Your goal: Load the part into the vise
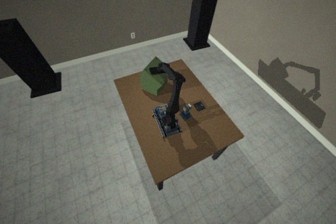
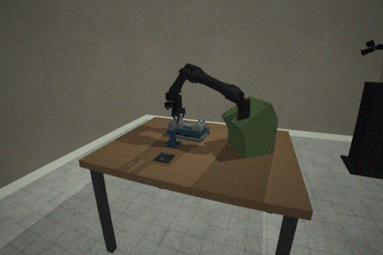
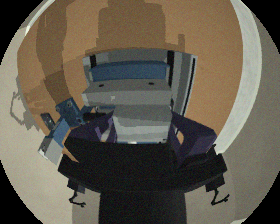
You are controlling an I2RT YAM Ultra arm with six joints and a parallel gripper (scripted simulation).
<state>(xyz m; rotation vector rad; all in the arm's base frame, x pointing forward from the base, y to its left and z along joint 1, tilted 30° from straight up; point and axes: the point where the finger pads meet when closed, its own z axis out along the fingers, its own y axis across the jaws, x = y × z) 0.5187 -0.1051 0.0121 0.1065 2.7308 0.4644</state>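
Now: the part right at my hand. From my hand the other things lie so: vise: 70 mm behind, 50 mm below, 20 mm to the left; then infeed plate: 390 mm to the left, 110 mm behind, 90 mm below.
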